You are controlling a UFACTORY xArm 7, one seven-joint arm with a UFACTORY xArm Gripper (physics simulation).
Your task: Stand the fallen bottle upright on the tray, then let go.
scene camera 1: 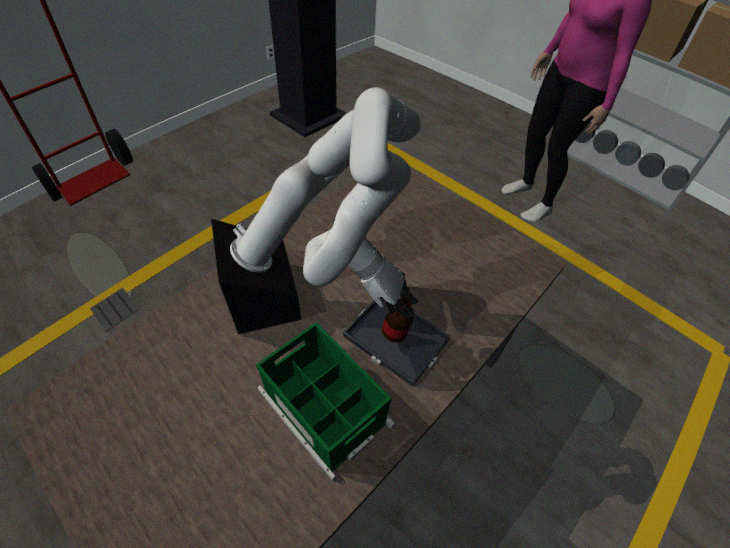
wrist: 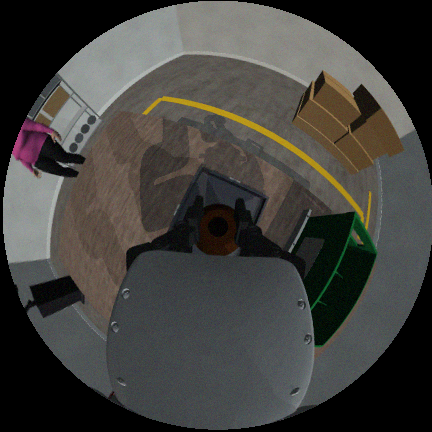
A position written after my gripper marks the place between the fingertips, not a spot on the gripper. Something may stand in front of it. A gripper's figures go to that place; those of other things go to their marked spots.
Labels:
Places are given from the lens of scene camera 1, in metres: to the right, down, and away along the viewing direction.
my gripper (scene camera 1: 411, 309): 0.12, 0.09, 1.12
brown bottle (scene camera 1: 395, 328): 0.08, 0.14, 1.14

